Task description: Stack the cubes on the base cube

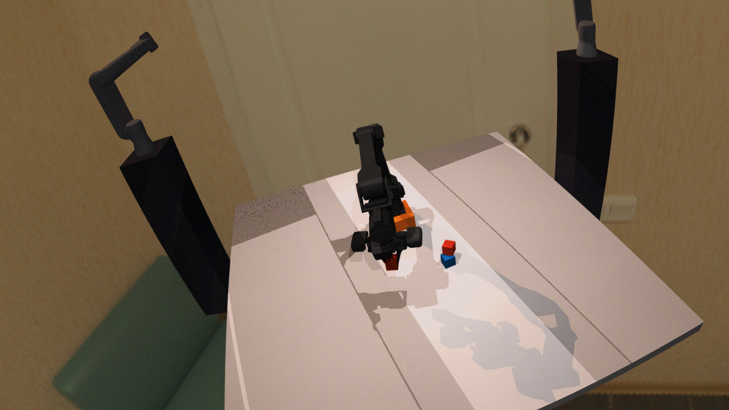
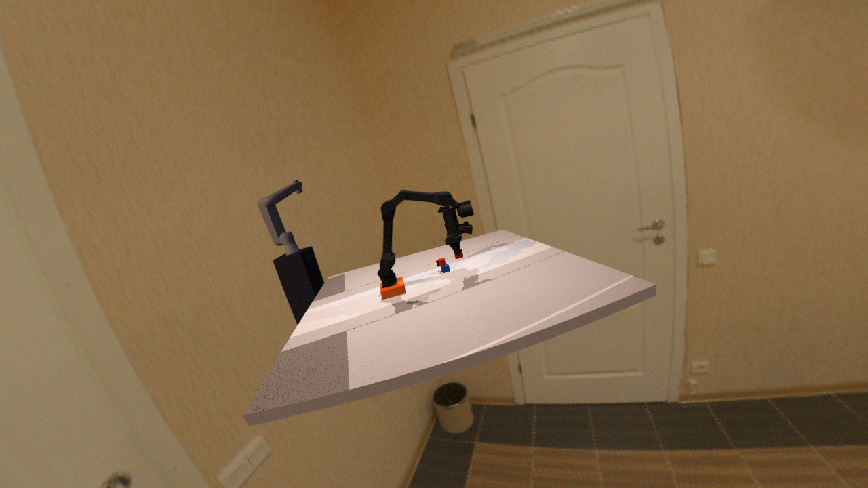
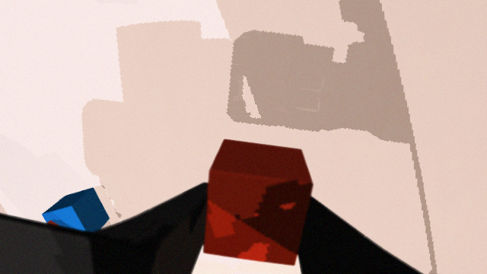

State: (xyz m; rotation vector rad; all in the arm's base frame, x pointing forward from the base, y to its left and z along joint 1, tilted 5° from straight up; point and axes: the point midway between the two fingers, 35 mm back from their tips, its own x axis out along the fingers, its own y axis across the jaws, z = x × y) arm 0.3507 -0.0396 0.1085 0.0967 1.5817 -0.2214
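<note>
The blue cube is 17 cm to the left of my gripper tip, 11 cm below it and 7 cm behind it.
</note>
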